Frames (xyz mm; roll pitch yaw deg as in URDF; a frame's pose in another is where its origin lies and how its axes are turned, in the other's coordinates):
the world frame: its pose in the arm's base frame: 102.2 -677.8 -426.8 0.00 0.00 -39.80
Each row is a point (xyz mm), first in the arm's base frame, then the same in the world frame.
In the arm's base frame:
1: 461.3 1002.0 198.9
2: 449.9 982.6 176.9
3: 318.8 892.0 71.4
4: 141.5 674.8 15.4
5: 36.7 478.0 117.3
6: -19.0 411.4 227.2
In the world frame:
1: -799.4 1520.4 625.7
2: -795.7 1498.2 603.7
3: -838.4 1344.7 498.2
4: -835.6 1064.3 442.2
5: -790.2 846.1 544.1
6: -790.3 759.2 654.0

